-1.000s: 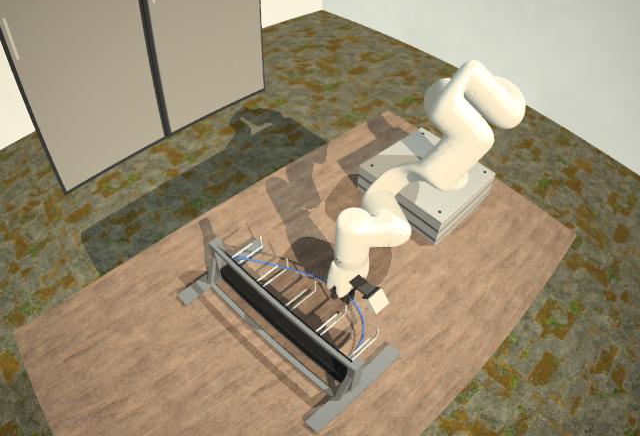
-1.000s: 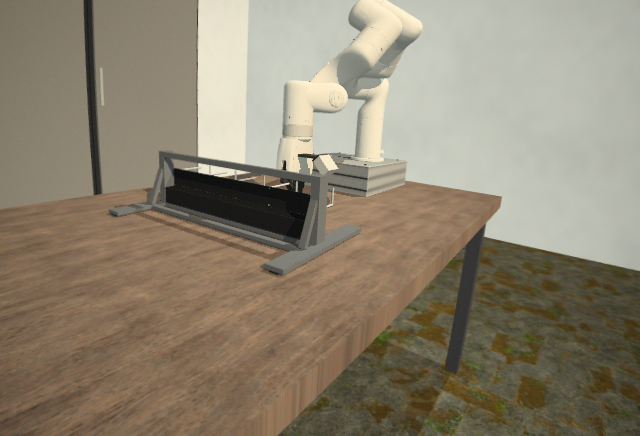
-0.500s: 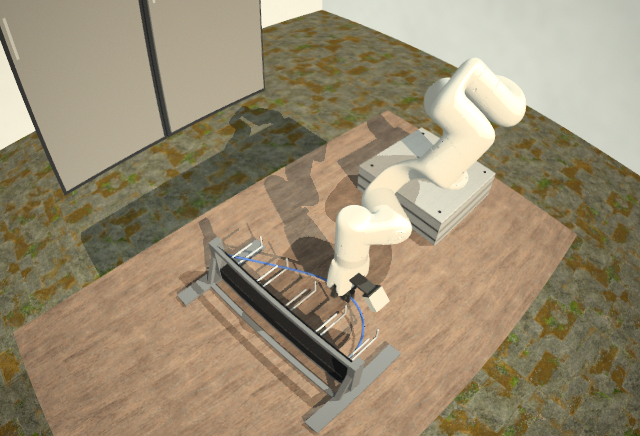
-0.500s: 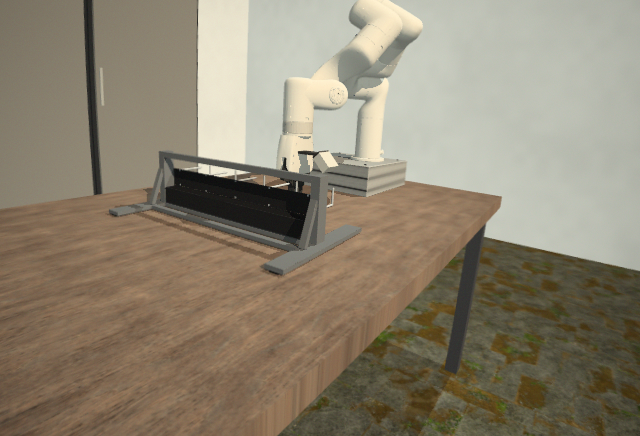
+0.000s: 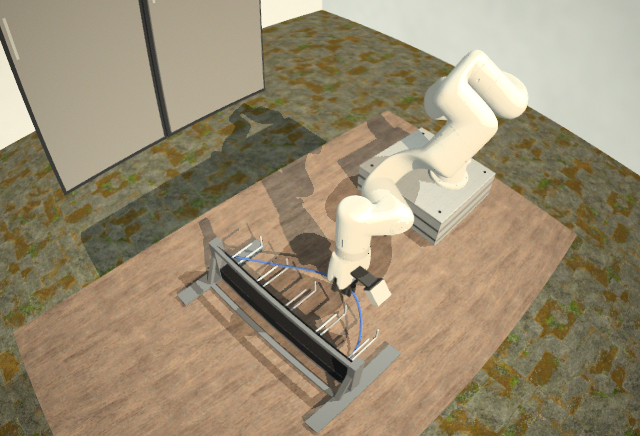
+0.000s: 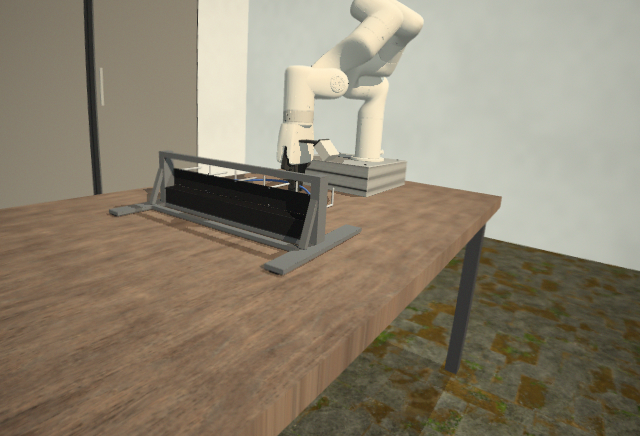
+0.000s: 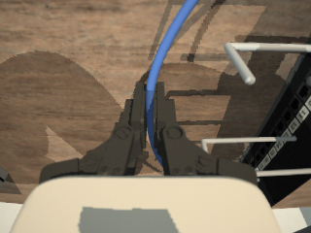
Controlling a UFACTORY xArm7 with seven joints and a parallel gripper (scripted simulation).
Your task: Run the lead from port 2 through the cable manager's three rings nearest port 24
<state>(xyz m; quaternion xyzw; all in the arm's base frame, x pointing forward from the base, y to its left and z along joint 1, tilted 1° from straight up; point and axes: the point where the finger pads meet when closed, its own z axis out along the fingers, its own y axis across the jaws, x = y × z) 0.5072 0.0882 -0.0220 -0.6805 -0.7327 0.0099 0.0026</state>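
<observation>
The grey rack lies 170 mm ahead of my hand, 40 mm to the right of it and 10 mm below it.
</observation>
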